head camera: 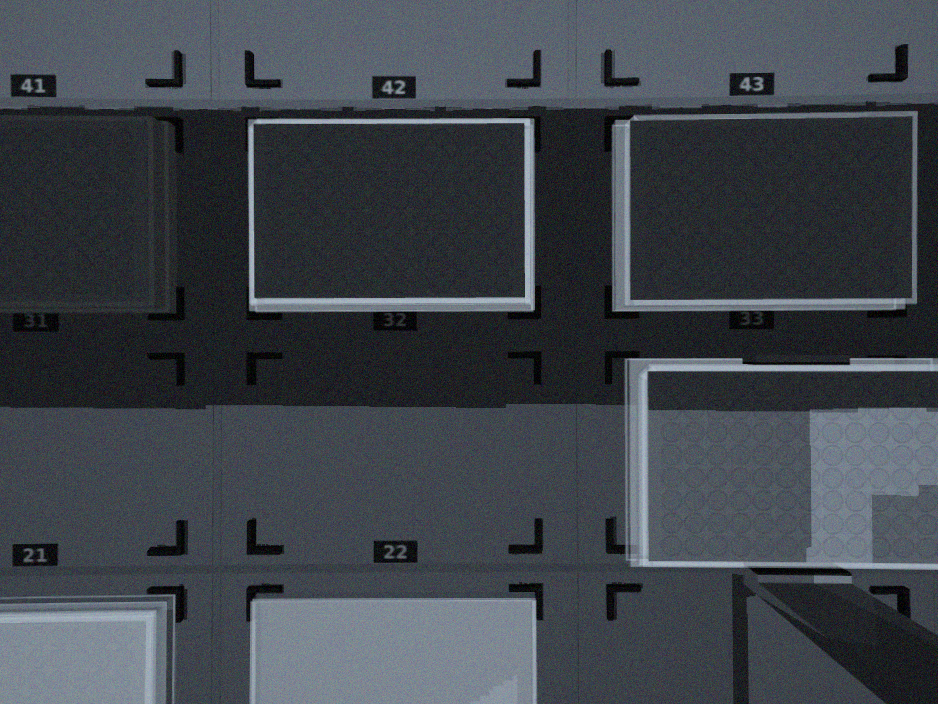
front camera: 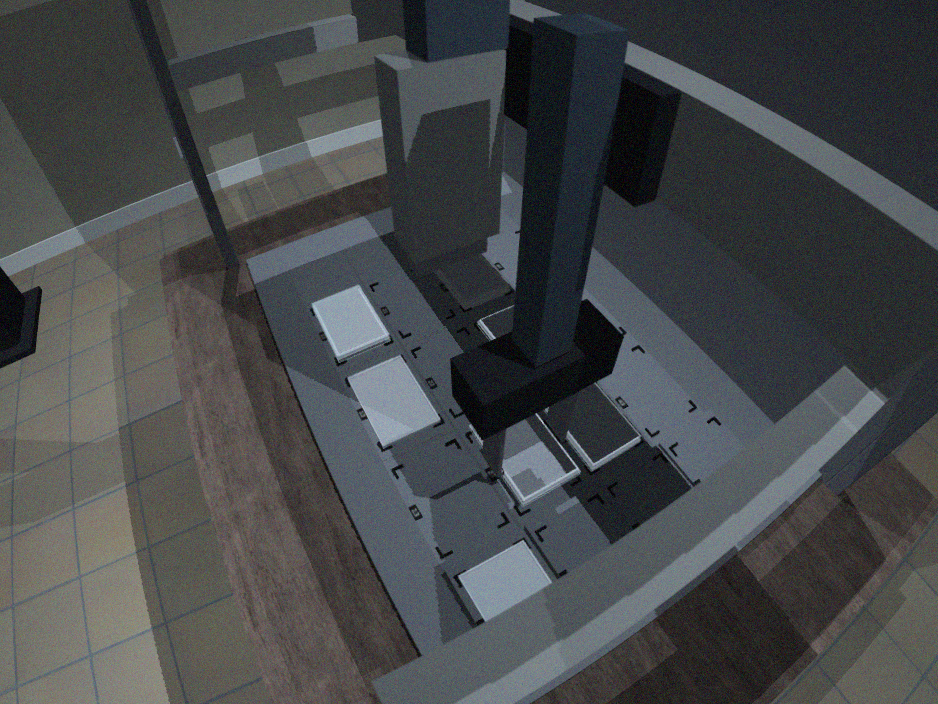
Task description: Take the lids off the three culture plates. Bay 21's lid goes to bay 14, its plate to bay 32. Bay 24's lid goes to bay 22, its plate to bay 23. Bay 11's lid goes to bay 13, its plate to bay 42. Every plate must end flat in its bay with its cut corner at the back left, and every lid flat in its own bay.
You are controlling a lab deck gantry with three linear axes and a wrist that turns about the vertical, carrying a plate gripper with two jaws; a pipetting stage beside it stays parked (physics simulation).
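Seen in the pictures: gripper, between the fingertips: (head camera: 787,462) (front camera: 524,448); robot's base, origin of its link: (front camera: 313,310).
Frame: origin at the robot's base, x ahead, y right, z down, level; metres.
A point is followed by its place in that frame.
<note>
My gripper (front camera: 530,447) @(z -0.025, x 0.392, y -0.150 m) (head camera: 795,466) @(z -0.025, x 0.392, y -0.150 m) is shut on a clear, white-rimmed culture plate (front camera: 556,477) @(z -0.032, x 0.449, y -0.159 m) (head camera: 727,477) @(z -0.032, x 0.365, y -0.146 m), its wells showing, level and a little above bay 23. A white-rimmed plate (front camera: 496,322) @(z -0.015, x 0.186, y -0.237 m) (head camera: 390,212) @(z -0.014, x 0.228, y -0.257 m) lies flat in bay 32, largely hidden by my gripper in the front view. The pale piece (front camera: 352,318) @(z -0.014, x 0.066, y -0.049 m) (head camera: 75,659) @(z -0.014, x 0.093, y -0.065 m) in bay 11 has stacked rims, like a lidded plate. A flat white lid (front camera: 503,579) @(z -0.022, x 0.521, y -0.042 m) lies in bay 14, partly behind the front rail. No piece lies in bay 22. Cut corners are too dim to tell.
Another plate (front camera: 598,431) @(z -0.014, x 0.417, y -0.252 m) (head camera: 772,212) @(z -0.014, x 0.393, y -0.255 m) lies in bay 33. A white piece (front camera: 393,401) @(z -0.008, x 0.235, y -0.042 m) (head camera: 393,651) @(z -0.008, x 0.228, y -0.063 m) lies in bay 12. A dark flat piece (front camera: 473,280) @(z -0.014, x 0.087, y -0.254 m) (head camera: 75,212) @(z -0.014, x 0.093, y -0.257 m) lies in bay 31. The pipetting stage (front camera: 447,181) stands behind, over the far side.
</note>
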